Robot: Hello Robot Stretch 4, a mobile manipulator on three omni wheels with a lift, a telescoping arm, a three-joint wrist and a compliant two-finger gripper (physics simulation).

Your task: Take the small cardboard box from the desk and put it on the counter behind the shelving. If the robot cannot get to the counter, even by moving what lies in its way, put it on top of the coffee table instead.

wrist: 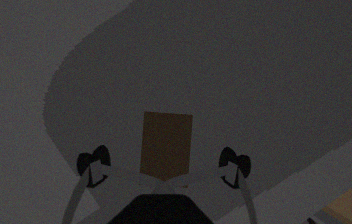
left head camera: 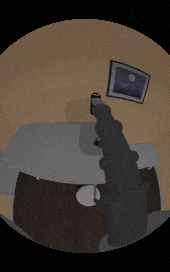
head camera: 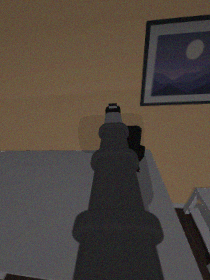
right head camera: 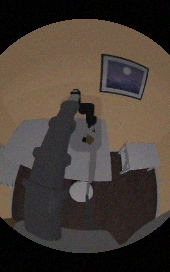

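Seen in the pictures: gripper, fingertip midpoint: (wrist: 165, 159) (left head camera: 99, 139) (right head camera: 88, 136); robot's base at its link origin: (left head camera: 87, 194) (right head camera: 81, 190).
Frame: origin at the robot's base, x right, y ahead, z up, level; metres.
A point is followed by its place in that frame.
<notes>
The small cardboard box (right head camera: 89, 139) @(x 0.097, y 0.505, z 0.973 m) (wrist: 166, 145) @(x 0.077, y 0.537, z 0.972 m) is brown and lies on the white desk (head camera: 45, 210) @(x -0.375, y 0.390, z 0.922 m) (left head camera: 45, 150) @(x -0.457, y 0.445, z 0.923 m) (right head camera: 30, 140) @(x -0.626, y 0.489, z 0.922 m), near its right part. My gripper (right head camera: 88, 134) @(x 0.088, y 0.528, z 0.990 m) (wrist: 165, 159) @(x 0.088, y 0.528, z 0.990 m) is open and points down over the box. In the wrist view its two dark fingertips stand wide apart, left and right of the box, with a gap on each side. The box's near end is partly hidden by the gripper. How high the fingertips are above the desk is hard to tell. The arm hides most of the gripper in the head view. The counter and the shelving do not show.
A small white table (head camera: 201, 197) @(x 0.833, y 0.770, z 0.416 m) (right head camera: 141, 154) @(x 1.161, y 0.561, z 0.423 m) stands right of the desk. A round white object (left head camera: 88, 195) @(x 0.007, y -0.004, z 0.187 m) (right head camera: 81, 192) @(x 0.014, y -0.024, z 0.187 m) is at the desk's near side. Another pale surface (right head camera: 7, 165) @(x -1.776, y 0.052, z 0.377 m) is at the left. The wall with a framed picture (head camera: 180, 65) @(x 0.409, y 0.909, z 1.527 m) (left head camera: 128, 82) @(x 0.441, y 0.907, z 1.519 m) (right head camera: 124, 77) @(x 0.456, y 0.906, z 1.509 m) rises behind the desk.
</notes>
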